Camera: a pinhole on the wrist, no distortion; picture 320 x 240 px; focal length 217.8 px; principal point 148.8 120.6 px. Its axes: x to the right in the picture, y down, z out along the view. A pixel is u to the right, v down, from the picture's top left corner.
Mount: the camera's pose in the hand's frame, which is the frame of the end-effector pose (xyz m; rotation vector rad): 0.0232 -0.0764 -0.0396 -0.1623 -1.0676 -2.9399
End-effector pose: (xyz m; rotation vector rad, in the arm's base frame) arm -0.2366 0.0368 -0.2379 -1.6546 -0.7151 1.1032
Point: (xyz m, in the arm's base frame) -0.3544 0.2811 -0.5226
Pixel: 44 111
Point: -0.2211 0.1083 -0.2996
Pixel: 51 46
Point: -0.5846 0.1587 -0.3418
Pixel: 189 201
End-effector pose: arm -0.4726 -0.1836 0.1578 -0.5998 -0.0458 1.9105
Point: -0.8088 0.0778 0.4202
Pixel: 83 199
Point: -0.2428 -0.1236 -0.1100
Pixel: behind the camera
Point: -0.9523 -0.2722 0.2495
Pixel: 165 46
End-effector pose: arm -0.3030 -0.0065 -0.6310 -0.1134 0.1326 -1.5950
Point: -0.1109 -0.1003 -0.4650
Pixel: 128 99
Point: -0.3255 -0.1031 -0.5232
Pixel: 62 220
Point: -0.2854 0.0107 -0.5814
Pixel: 244 104
